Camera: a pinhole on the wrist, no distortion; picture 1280 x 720 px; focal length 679.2 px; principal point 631.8 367.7 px. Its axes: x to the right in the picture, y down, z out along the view. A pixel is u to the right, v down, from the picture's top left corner.
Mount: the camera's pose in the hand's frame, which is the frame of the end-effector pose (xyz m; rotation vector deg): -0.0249 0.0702 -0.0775 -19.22 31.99 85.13
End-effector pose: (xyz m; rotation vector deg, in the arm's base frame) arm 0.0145 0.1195 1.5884 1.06 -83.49 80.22
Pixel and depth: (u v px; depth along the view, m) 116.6 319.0 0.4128
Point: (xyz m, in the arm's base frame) -0.3077 -0.1444 1.7222
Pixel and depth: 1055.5 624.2 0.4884
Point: -0.4255 0.0869 1.1174
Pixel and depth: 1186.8 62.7 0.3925
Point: -0.4484 0.3743 1.3550
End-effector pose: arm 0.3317 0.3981 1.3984 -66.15 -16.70 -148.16
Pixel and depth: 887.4 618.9 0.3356
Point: 0.6239 0.1182 1.4442
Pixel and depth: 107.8 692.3 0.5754
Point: 0.9419 0.6139 1.6862
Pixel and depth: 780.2 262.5 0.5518
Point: 0.6136 0.0315 1.7325
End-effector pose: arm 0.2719 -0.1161 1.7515 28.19 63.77 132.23
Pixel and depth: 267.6 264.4 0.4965
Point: 0.3891 0.1863 2.1291
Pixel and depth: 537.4 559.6 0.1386
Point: 0.2950 -0.1787 1.8838
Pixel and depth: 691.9 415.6 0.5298
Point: 0.3216 -0.1078 2.2733
